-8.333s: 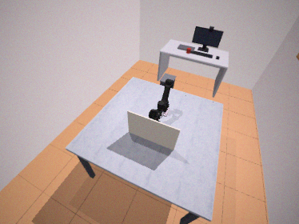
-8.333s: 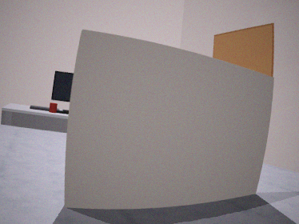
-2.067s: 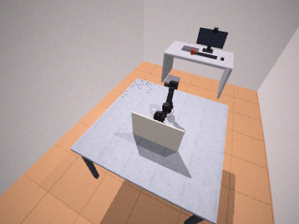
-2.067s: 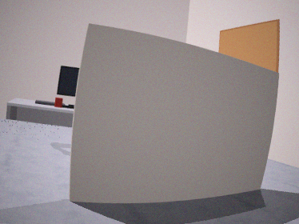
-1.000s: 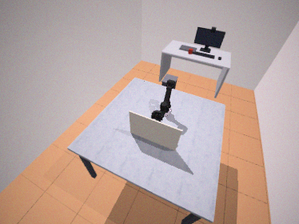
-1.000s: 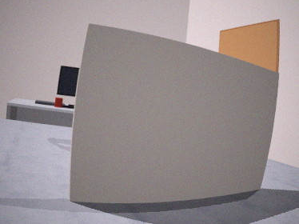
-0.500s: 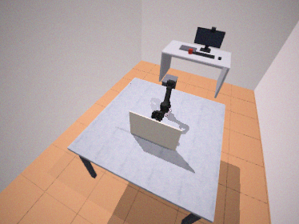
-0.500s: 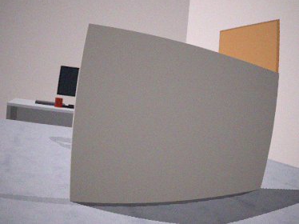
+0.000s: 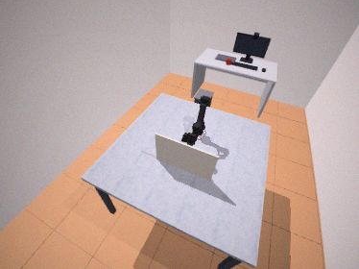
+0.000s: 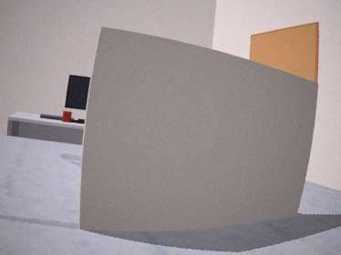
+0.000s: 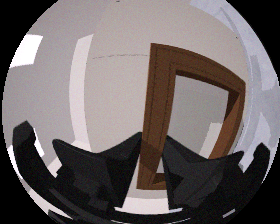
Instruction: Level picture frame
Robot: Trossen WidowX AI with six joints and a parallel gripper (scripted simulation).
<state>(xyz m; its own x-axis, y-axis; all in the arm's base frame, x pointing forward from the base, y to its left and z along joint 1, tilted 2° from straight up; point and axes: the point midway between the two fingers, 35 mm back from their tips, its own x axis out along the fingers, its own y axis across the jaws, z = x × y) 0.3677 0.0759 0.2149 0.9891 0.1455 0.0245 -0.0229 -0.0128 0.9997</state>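
Right now my gripper tip is 5 cm above the brown wooden picture frame. Also, from my gripper tip: wall panel 6 cm below, 2 cm ahead.
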